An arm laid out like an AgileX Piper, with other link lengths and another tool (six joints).
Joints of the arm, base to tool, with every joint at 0 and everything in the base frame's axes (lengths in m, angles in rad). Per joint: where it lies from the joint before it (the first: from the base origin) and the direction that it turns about. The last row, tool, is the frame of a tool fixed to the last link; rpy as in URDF.
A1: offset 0 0 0.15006 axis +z
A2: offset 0 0 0 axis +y
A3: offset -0.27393 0 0.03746 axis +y
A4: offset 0.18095 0 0.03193 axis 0.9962 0 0.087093
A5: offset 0 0 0 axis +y
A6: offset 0.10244 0 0.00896 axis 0.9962 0 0.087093
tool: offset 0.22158 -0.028 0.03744 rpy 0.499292 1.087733 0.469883
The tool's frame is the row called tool.
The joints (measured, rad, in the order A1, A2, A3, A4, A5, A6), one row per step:
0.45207, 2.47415, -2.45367, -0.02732, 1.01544, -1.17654
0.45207, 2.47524, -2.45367, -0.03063, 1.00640, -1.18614
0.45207, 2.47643, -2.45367, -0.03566, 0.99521, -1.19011
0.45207, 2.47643, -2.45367, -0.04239, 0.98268, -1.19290
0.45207, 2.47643, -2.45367, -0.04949, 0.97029, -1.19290
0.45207, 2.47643, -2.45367, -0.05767, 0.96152, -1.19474
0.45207, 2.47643, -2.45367, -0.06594, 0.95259, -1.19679
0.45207, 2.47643, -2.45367, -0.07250, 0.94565, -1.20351
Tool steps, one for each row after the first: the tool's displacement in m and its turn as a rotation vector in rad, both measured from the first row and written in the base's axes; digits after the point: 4 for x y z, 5 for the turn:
0.0021, 0.0005, 0.0012, -0.00468, -0.01084, 0.00782
0.0049, 0.0006, 0.0029, -0.00705, -0.02296, 0.01104
0.0083, 0.0006, 0.0057, -0.00925, -0.03782, 0.01329
0.0117, 0.0004, 0.0086, -0.01035, -0.05206, 0.01336
0.0144, -0.0004, 0.0106, -0.01500, -0.06392, 0.01480
0.0170, -0.0012, 0.0127, -0.01980, -0.07600, 0.01647
0.0190, -0.0017, 0.0144, -0.02657, -0.08662, 0.02187

